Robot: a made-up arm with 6 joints.
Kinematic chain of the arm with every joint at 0, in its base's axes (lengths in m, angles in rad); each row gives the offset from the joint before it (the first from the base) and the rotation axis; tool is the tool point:
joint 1: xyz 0 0 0.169 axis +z
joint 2: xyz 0 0 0 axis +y
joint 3: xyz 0 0 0.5 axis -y
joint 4: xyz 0 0 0 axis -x
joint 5: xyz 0.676 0 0 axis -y
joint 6: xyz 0 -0.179 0 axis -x
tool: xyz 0 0 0
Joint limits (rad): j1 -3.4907..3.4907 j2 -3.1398..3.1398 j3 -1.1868..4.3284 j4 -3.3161..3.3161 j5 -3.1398..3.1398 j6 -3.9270..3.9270
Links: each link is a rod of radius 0.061 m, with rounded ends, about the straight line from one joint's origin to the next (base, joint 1, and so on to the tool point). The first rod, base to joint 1, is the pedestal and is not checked.
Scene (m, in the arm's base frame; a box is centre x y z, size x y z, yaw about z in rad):
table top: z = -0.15
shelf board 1: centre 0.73 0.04 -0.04 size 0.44 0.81 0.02 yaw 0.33
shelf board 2: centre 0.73 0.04 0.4 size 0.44 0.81 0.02 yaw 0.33
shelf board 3: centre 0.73 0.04 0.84 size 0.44 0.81 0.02 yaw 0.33
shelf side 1: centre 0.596 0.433 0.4 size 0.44 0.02 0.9 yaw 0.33
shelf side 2: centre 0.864 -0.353 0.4 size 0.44 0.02 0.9 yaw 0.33
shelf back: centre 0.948 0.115 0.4 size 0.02 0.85 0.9 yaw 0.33
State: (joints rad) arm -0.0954 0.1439 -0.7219 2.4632 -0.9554 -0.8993
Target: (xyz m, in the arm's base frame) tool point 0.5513 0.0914 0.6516
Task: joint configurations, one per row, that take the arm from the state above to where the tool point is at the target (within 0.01 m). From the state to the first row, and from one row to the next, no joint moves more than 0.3 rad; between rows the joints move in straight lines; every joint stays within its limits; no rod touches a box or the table.
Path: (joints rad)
1: -0.2458 -0.0901 -0.8769 2.6286 -0.9554 -0.8993
2: -0.3962 -0.3240 -1.0318 2.7940 -0.9554 -0.8993
3: -0.5466 -0.5580 -1.1868 2.9594 -0.9554 -0.8993
4: -0.5050 -0.6964 -1.0873 2.7069 -0.9554 -0.8993
5: -0.4633 -0.8349 -0.9879 2.4543 -0.9554 -0.8993
6: -0.4217 -0.9733 -0.8884 2.2018 -0.9554 -0.8993
7: -0.3069 -0.7461 -0.7458 2.2726 -0.9554 -0.8993
8: -0.1921 -0.5189 -0.6032 2.3433 -0.9554 -0.8993
9: -0.0773 -0.2917 -0.4606 2.4141 -0.9554 -0.8993

